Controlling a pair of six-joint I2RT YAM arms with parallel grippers.
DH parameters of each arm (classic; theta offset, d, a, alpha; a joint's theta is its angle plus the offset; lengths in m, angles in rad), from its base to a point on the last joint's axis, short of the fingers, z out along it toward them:
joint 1: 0 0.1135 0.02 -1.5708
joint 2: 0 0 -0.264 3.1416
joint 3: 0.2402 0 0.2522 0
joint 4: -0.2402 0 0.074 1.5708
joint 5: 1.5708 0 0 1.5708
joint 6: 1.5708 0.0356 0 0
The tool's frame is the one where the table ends.
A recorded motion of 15 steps. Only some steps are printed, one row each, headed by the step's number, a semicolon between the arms.
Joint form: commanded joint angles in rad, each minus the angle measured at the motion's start. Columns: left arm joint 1, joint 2, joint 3, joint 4, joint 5, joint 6; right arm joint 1, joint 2, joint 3, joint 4, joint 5, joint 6.
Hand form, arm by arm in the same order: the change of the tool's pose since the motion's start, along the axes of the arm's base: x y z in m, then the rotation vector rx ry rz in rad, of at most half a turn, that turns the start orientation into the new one. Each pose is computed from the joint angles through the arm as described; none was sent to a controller.
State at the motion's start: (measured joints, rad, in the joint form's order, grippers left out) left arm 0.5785 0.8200 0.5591 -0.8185 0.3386 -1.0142; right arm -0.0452 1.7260 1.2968 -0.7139 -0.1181 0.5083
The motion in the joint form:
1: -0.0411 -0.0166 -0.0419 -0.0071 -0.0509 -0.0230; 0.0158 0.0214 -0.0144 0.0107 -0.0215 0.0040
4: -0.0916 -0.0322 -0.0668 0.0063 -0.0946 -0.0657; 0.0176 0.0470 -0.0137 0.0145 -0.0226 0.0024
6: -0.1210 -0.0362 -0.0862 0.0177 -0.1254 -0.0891; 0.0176 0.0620 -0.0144 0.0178 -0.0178 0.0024
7: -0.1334 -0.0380 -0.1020 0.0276 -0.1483 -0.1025; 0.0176 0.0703 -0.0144 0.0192 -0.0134 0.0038
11: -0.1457 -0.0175 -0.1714 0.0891 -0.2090 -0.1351; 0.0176 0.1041 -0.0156 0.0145 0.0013 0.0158
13: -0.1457 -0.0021 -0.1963 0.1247 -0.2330 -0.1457; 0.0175 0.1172 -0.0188 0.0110 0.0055 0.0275
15: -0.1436 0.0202 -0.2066 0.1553 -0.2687 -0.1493; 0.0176 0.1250 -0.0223 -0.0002 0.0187 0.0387
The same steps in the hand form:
1: -0.0036 -0.0070 -0.0115 0.0090 0.0521 0.0017; 0.0013 0.0063 -0.0108 0.0222 0.0248 0.0208
4: -0.0035 -0.0130 -0.0169 0.0235 0.0686 0.0078; 0.0044 0.0069 -0.0190 0.0234 0.0457 0.0243
6: -0.0036 -0.0163 -0.0219 0.0347 0.0848 0.0127; 0.0060 0.0067 -0.0242 0.0195 0.0582 0.0223
7: -0.0041 -0.0175 -0.0261 0.0447 0.0974 0.0224; 0.0069 0.0065 -0.0270 0.0162 0.0654 0.0193
11: -0.0060 -0.0178 -0.0464 0.0661 0.1460 0.0652; 0.0089 0.0059 -0.0391 0.0084 0.1068 0.0025
13: -0.0058 -0.0168 -0.0539 0.0785 0.1590 0.0852; 0.0089 0.0058 -0.0446 0.0093 0.1279 -0.0100
15: -0.0044 -0.0144 -0.0581 0.1048 0.1738 0.1067; 0.0076 0.0054 -0.0486 0.0013 0.1517 -0.0250

